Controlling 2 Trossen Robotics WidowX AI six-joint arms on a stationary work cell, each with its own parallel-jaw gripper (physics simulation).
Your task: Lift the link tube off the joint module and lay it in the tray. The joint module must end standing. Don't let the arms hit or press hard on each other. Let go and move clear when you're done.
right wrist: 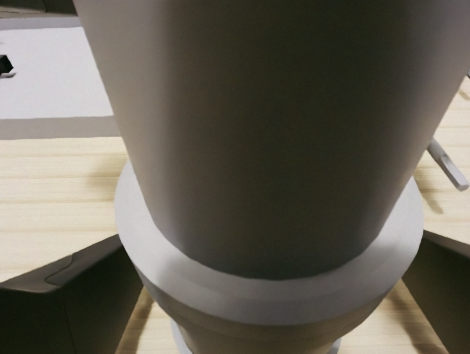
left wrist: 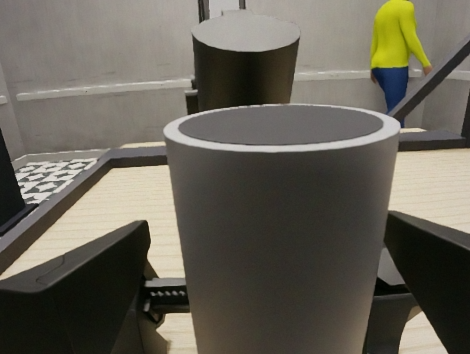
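Frame: origin at the left arm's base, x right, y down, z ahead, level; centimetres.
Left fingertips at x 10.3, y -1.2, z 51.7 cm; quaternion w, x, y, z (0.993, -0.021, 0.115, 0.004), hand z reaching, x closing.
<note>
Offsets run from my left fingertips to a thing's top centre. "*": to the spot under its first point.
The grey link tube @[dx -0.5, dy -4.6, dz -2.8 cm] [left wrist: 280, 200] [right wrist: 285, 125] stands upright on the joint module. Its rim is near the middle of the left wrist view. The joint module @[* dx +0.0, dy +4.7, dz +0.0 cm] [right wrist: 280, 305] stands upright, its wide pale collar around the tube's foot; its base is partly cut off. My left gripper [left wrist: 265, 227] is open, its fingers on either side of the tube's upper part. My right gripper [right wrist: 270, 233] is open, its fingers on either side of the module's collar. The light grey tray @[dx +15.6, dy +9.8, dz -27.9 cm] [right wrist: 55, 80] shows in part at the upper left of the right wrist view.
The other arm's dark cylindrical part [left wrist: 245, 75] rises behind the tube in the left wrist view. A grey tool bit @[dx -10.2, dy +9.1, dz -5.7 cm] [right wrist: 450, 167] shows right of the tube. A small black object @[* dx +15.2, dy +10.0, dz -25.3 cm] [right wrist: 5, 65] is at the tray. A dark frame [left wrist: 65, 195] edges the wooden table.
</note>
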